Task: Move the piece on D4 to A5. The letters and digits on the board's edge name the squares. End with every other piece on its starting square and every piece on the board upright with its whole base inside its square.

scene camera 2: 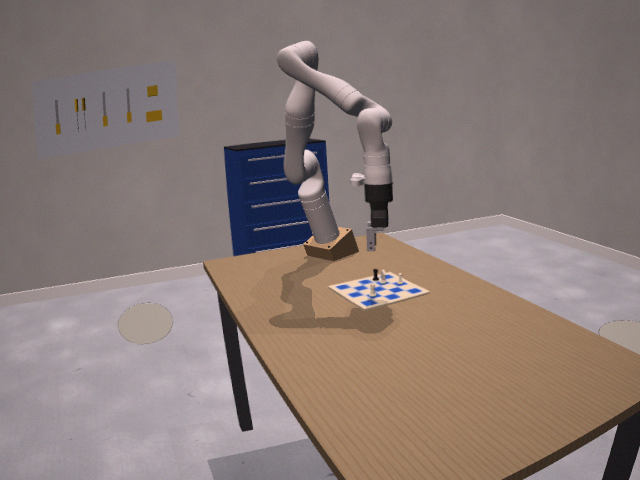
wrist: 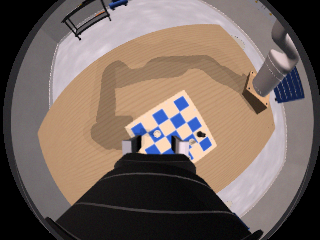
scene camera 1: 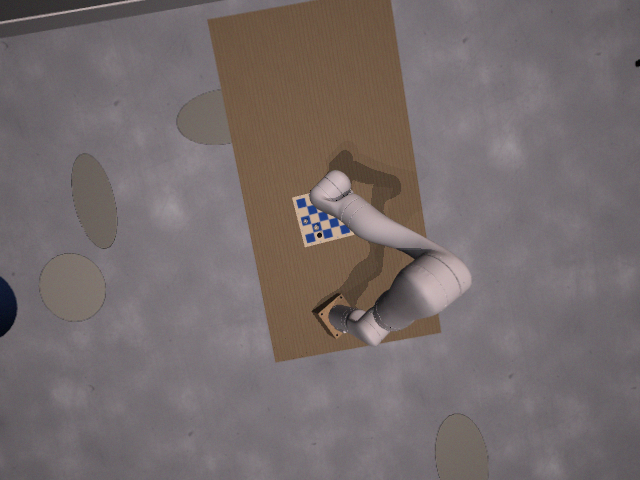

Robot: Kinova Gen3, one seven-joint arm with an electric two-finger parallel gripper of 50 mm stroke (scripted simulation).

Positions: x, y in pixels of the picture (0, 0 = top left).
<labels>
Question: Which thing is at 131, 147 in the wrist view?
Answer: My gripper.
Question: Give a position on a blue-and-cream chessboard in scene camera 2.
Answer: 357, 292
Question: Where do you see a blue-and-cream chessboard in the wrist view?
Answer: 178, 116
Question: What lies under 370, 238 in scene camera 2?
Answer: My gripper.
</labels>
